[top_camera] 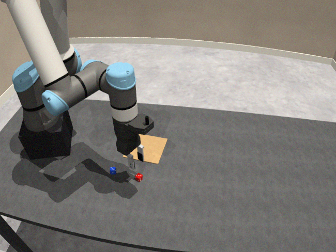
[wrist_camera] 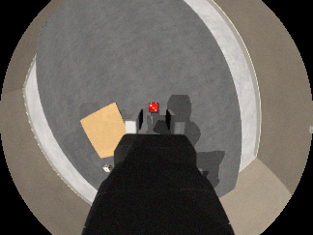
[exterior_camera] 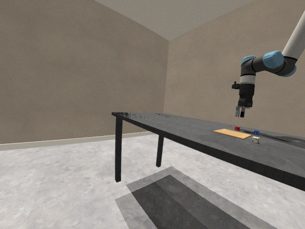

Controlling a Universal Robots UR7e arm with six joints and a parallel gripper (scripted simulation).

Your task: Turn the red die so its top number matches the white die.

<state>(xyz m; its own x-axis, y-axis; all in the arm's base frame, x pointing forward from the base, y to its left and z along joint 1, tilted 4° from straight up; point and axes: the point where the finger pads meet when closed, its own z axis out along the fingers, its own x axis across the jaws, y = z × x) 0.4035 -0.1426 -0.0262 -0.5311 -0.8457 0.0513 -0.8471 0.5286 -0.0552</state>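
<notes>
My gripper is now 90 mm above the red die. From my hand the other things lie so: blue die (100 mm behind, 90 mm below, 20 mm to the left); then white die (240 mm to the left, 90 mm below, 90 mm behind); then tan mat (160 mm to the left, 100 mm below, 10 mm ahead).
</notes>
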